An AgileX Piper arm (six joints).
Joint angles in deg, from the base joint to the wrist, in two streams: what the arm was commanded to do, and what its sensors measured. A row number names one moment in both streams.
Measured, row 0: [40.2, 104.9, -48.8, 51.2, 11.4, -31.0]
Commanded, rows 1 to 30: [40.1, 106.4, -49.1, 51.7, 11.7, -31.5]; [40.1, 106.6, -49.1, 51.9, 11.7, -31.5]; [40.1, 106.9, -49.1, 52.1, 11.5, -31.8]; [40.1, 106.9, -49.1, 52.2, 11.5, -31.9]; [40.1, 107.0, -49.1, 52.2, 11.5, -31.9]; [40.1, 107.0, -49.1, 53.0, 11.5, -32.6]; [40.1, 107.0, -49.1, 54.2, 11.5, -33.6]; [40.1, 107.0, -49.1, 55.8, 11.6, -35.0]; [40.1, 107.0, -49.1, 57.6, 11.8, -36.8]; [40.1, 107.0, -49.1, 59.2, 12.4, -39.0]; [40.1, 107.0, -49.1, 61.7, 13.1, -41.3]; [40.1, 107.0, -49.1, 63.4, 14.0, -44.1]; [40.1, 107.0, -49.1, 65.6, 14.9, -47.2]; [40.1, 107.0, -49.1, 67.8, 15.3, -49.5]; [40.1, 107.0, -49.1, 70.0, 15.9, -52.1]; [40.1, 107.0, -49.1, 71.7, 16.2, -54.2]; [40.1, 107.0, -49.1, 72.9, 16.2, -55.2]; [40.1, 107.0, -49.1, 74.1, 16.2, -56.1]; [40.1, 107.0, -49.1, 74.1, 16.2, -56.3]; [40.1, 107.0, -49.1, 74.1, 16.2, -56.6]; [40.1, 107.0, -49.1, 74.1, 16.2, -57.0]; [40.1, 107.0, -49.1, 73.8, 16.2, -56.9]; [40.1, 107.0, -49.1, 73.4, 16.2, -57.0]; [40.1, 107.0, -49.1, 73.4, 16.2, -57.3]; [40.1, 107.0, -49.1, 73.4, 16.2, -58.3]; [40.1, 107.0, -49.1, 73.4, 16.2, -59.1]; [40.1, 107.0, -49.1, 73.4, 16.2, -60.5]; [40.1, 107.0, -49.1, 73.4, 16.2, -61.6]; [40.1, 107.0, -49.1, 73.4, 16.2, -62.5]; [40.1, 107.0, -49.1, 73.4, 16.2, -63.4]
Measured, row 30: [40.2, 107.0, -48.8, 73.4, 16.2, -59.3]
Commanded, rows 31 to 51: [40.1, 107.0, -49.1, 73.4, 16.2, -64.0]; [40.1, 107.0, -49.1, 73.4, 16.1, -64.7]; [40.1, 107.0, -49.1, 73.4, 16.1, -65.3]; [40.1, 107.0, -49.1, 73.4, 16.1, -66.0]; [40.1, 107.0, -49.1, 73.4, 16.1, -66.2]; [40.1, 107.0, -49.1, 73.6, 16.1, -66.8]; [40.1, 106.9, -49.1, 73.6, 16.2, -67.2]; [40.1, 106.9, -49.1, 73.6, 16.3, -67.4]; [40.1, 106.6, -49.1, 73.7, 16.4, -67.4]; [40.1, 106.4, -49.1, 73.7, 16.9, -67.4]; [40.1, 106.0, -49.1, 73.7, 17.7, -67.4]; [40.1, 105.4, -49.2, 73.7, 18.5, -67.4]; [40.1, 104.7, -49.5, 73.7, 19.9, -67.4]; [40.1, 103.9, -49.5, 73.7, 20.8, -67.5]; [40.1, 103.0, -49.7, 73.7, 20.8, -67.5]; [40.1, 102.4, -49.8, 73.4, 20.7, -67.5]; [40.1, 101.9, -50.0, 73.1, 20.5, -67.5]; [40.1, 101.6, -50.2, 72.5, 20.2, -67.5]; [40.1, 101.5, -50.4, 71.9, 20.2, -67.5]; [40.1, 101.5, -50.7, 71.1, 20.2, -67.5]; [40.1, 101.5, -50.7, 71.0, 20.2, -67.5]
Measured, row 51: [40.2, 102.2, -50.1, 72.9, 20.0, -66.9]
